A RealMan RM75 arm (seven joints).
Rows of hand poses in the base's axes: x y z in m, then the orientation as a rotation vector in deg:
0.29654, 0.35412, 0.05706, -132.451, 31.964, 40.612
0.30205, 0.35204, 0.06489, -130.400, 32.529, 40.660
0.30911, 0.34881, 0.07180, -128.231, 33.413, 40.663
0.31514, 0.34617, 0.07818, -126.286, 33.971, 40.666
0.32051, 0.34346, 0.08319, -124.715, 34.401, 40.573
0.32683, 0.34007, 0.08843, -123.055, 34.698, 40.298
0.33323, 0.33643, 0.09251, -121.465, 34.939, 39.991
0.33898, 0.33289, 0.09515, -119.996, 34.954, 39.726
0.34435, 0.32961, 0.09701, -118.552, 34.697, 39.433
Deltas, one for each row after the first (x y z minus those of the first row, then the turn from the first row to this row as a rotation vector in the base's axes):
0.00551, -0.00208, 0.00783, 1.636, 0.301, -1.084
0.01257, -0.00531, 0.01474, 3.253, 0.679, -2.433
0.01860, -0.00795, 0.02112, 4.782, 0.963, -3.501
0.02397, -0.01066, 0.02613, 6.024, 1.122, -4.385
0.03029, -0.01405, 0.03137, 7.401, 1.120, -5.281
0.03669, -0.01769, 0.03545, 8.736, 1.077, -6.130
0.04244, -0.02123, 0.03809, 10.049, 0.992, -6.779
0.04781, -0.02451, 0.03995, 11.449, 0.806, -7.254

